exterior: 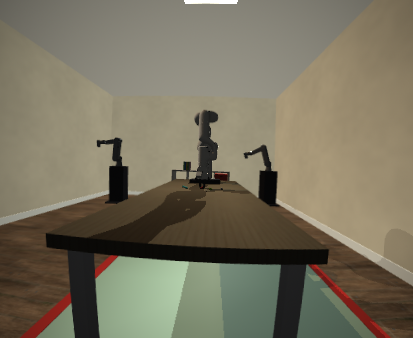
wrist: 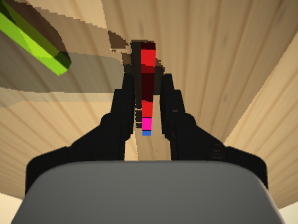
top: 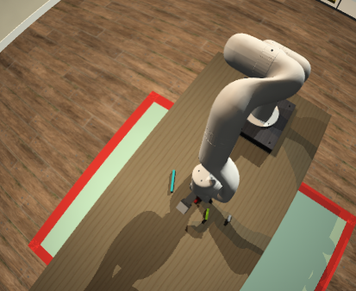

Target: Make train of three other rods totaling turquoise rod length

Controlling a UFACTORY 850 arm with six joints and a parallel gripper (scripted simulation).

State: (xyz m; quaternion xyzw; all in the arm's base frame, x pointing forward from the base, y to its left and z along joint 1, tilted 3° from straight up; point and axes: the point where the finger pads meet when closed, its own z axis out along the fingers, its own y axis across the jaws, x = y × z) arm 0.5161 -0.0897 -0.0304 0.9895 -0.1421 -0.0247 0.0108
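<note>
Right now my hand is 20 mm above the red rod. Also, from my hand: blue rod 60 mm behind, 20 mm to the left, 20 mm below; lime rod 60 mm ahead, 60 mm to the left, 20 mm below; magenta rod 50 mm behind, 10 mm to the left, 20 mm below.
</note>
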